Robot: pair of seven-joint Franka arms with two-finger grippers.
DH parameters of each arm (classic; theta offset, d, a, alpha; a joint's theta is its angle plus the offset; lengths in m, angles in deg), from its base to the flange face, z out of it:
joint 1: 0 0.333 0 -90
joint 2: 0 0 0 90
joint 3: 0 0.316 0.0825 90
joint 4: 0 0 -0.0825 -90
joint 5: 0 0.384 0 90
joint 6: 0 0 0.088 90
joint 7: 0 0.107 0 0
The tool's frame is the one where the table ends.
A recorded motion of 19 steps. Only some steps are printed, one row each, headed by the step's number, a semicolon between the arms.
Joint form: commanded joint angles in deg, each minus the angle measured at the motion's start. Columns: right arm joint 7, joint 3, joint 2, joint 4, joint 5, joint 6, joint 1; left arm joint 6, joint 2, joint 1, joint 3, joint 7, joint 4, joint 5.
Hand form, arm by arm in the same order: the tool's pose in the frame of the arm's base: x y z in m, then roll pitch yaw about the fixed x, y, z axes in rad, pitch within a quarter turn. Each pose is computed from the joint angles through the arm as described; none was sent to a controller.
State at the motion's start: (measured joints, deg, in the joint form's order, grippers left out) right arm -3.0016 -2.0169 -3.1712 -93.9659 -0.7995 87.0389 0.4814; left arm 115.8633 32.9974 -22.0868 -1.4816 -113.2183 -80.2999 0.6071
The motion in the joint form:
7: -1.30 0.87 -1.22 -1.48 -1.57 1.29 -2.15; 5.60 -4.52 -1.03 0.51 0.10 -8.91 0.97
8: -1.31 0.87 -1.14 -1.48 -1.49 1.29 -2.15; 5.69 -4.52 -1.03 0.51 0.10 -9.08 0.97
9: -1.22 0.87 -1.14 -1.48 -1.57 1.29 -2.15; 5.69 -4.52 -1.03 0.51 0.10 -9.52 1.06
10: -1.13 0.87 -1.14 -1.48 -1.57 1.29 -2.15; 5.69 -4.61 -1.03 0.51 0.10 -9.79 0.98
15: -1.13 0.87 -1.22 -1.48 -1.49 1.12 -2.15; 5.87 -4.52 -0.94 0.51 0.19 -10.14 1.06
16: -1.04 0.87 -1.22 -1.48 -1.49 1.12 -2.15; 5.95 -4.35 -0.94 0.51 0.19 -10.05 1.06
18: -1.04 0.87 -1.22 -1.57 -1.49 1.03 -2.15; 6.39 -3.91 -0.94 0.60 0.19 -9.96 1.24
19: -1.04 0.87 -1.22 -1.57 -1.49 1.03 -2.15; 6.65 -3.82 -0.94 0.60 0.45 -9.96 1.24
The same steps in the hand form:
7: 0.5255 -0.0308 0.6188 3.1054 0.0504 0.0249; 0.6370 -0.2816 0.3651 3.0746 0.0109 1.5422
8: 0.5259 -0.0306 0.6181 3.1069 0.0517 0.0251; 0.6365 -0.2814 0.3639 3.0759 0.0104 1.5422
9: 0.5259 -0.0308 0.6181 3.1054 0.0518 0.0235; 0.6351 -0.2807 0.3603 3.0824 0.0062 1.5414
10: 0.5259 -0.0308 0.6181 3.1053 0.0517 0.0219; 0.6341 -0.2803 0.3591 3.0858 0.0061 1.5421
15: 0.5251 -0.0306 0.6186 3.1069 0.0532 0.0219; 0.6337 -0.2789 0.3555 3.0896 0.0032 1.5413
16: 0.5251 -0.0306 0.6186 3.1068 0.0531 0.0203; 0.6342 -0.2792 0.3543 3.0896 0.0033 1.5413
18: 0.5249 -0.0306 0.6177 3.1070 0.0563 0.0203; 0.6358 -0.2787 0.3504 3.0869 0.0008 1.5410
19: 0.5249 -0.0306 0.6177 3.1070 0.0563 0.0203; 0.6362 -0.2789 0.3497 3.0842 0.0018 1.5364

